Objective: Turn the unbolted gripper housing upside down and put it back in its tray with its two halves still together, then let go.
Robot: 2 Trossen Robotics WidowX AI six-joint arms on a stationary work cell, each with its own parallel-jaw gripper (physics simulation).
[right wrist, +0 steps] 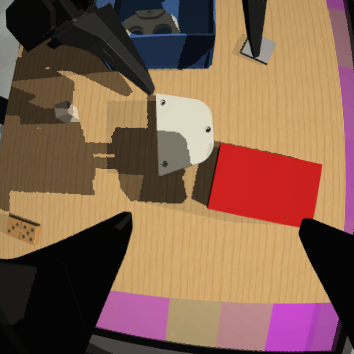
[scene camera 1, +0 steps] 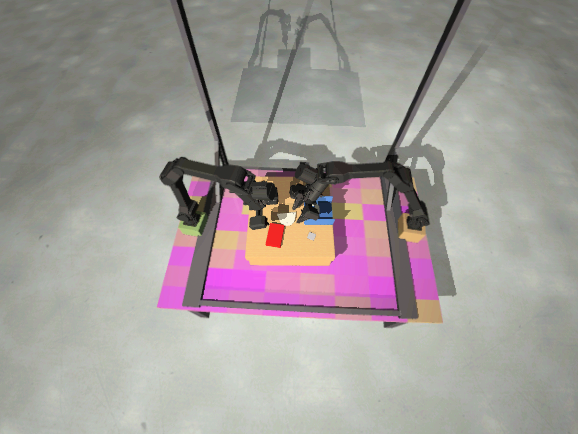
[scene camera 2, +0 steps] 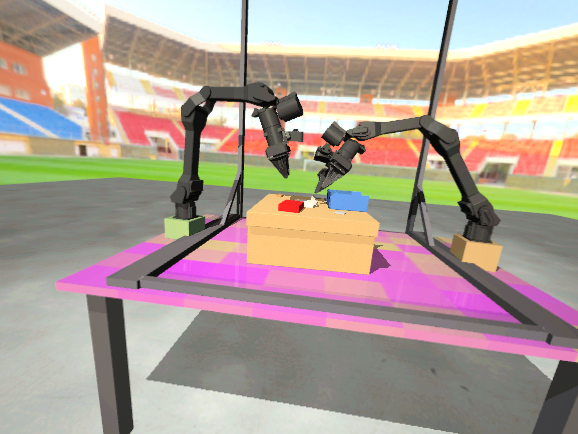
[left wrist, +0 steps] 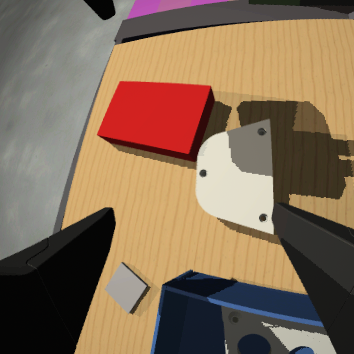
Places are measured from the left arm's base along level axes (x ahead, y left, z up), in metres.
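Pixels of known places: left gripper, between the fingertips: (right wrist: 199, 73) (scene camera 1: 295, 216) (scene camera 2: 318, 190) (left wrist: 194, 213); right gripper, between the fingertips: (right wrist: 217, 223) (scene camera 1: 268, 214) (scene camera 2: 287, 176); left arm's base, origin of its link: (scene camera 1: 414, 223) (scene camera 2: 476, 239); right arm's base, origin of its link: (scene camera 1: 191, 219) (scene camera 2: 185, 217).
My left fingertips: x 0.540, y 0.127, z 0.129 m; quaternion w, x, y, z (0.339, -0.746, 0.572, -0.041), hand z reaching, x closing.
Ahead of a thing's pixels: the offset from my left fingertips to its top centre. "spot": to the spot under its first point.
A grey-white housing piece with two large round holes {0.070 m back, 0.069 m right, 0.036 m down} (left wrist: 237, 332) (right wrist: 152, 22) lies in the blue tray {0.092 m back, 0.060 m right, 0.004 m down} (scene camera 1: 320, 221) (scene camera 2: 348, 201) (left wrist: 250, 295) (right wrist: 175, 51); its other side is hidden. A white rounded piece with three small holes {0.034 m ahead, 0.006 m right, 0.038 m down} (scene camera 1: 287, 219) (scene camera 2: 310, 203) (left wrist: 225, 192) (right wrist: 195, 112) lies flat outside the tray. My left gripper (scene camera 1: 297, 214) (left wrist: 194, 213) (right wrist: 199, 73) is open and empty, above the area beside the white piece and tray. My right gripper (left wrist: 102, 10) (right wrist: 217, 223) is open and empty, above the red block's side.
A red block {0.069 m ahead, 0.076 m left, 0.037 m down} (scene camera 1: 275, 235) (scene camera 2: 291, 206) (left wrist: 160, 115) (right wrist: 265, 185) lies beside the white piece. A small grey square {spot: 0.078 m back, 0.048 m left, 0.054 m down} (scene camera 1: 311, 235) (scene camera 2: 340, 213) (left wrist: 127, 288) (right wrist: 265, 47), a pale nugget {0.034 m ahead, 0.137 m right, 0.037 m down} (right wrist: 67, 112) and a domino-like tile {0.174 m ahead, 0.166 m right, 0.050 m down} (right wrist: 22, 229) lie on the raised wooden box {0.026 m ahead, 0.041 m right, 0.057 m down} (scene camera 1: 290, 252) (scene camera 2: 310, 247).
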